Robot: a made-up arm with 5 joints.
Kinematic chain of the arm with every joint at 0, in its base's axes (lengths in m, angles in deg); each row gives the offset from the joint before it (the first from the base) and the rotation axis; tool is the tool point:
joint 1: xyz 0 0 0.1 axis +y
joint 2: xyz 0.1 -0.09 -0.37 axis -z
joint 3: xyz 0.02 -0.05 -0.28 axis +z
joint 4: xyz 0 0.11 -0.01 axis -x
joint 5: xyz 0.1 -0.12 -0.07 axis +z
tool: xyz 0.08 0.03 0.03
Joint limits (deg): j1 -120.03..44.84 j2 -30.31..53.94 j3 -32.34..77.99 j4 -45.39..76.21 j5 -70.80..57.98
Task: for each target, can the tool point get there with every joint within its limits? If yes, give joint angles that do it. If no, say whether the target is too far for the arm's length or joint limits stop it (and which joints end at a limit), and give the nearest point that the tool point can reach.
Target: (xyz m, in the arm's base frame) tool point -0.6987 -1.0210 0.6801
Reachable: no: too far | nearest point -0.3891 -0.2938 -0.3227 | short by 1.277 m
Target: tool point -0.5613 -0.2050 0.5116
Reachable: no: joint limits stop it (at a limit: joint 1, joint 3, joint 4, joint 5) | nearest point 0.2764 -0.1315 0.5993 | short by 0.846 m
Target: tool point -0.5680 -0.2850 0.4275
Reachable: no: joint limits stop it (at a limit: joint 1, joint 2, joint 3, joint 5) | nearest point -0.3765 -0.2934 -0.3190 | short by 0.771 m
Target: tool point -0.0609 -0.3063 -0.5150
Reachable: yes | joints 21.19 30.61 -19.89 36.04 -52.18
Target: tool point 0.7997 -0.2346 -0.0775
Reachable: yes | joints -59.34 23.16 -10.60 -35.18 -40.24
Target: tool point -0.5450 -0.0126 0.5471
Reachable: no: joint limits stop it (at a limit: joint 1, joint 2, joint 4, joint 5) | nearest point 0.2754 -0.0903 0.6011 | short by 0.826 m
